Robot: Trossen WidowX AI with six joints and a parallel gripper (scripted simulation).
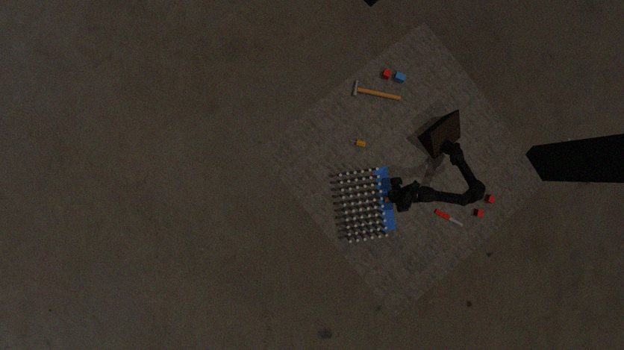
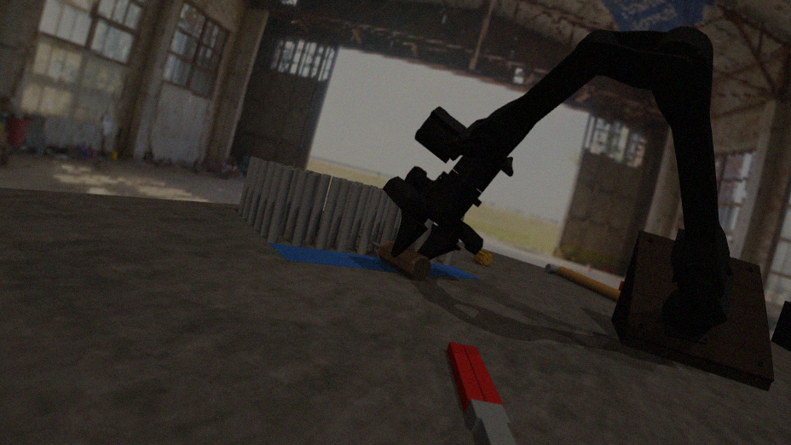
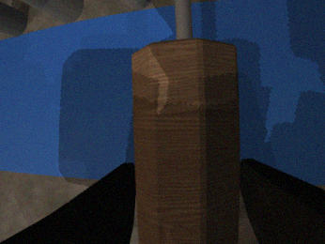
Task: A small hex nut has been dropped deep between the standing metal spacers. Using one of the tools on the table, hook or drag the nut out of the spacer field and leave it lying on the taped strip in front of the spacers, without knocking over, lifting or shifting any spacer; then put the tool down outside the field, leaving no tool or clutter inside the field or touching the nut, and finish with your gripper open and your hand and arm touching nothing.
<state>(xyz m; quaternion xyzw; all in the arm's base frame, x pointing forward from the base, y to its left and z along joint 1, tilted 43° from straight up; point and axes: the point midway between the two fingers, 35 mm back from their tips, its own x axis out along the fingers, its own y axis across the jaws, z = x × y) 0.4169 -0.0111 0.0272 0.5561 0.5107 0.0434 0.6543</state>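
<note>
Right now the blue taped strip is 30 mm ahead of my gripper tip, 20 mm to the right of it and 20 mm below it. Round my gripper tip: red-handled tool 180 mm behind, 350 mm to the left, 10 mm below; then hook tool 90 mm ahead, 60 mm to the right; then small yellow tool 80 mm behind, 350 mm to the right.
</note>
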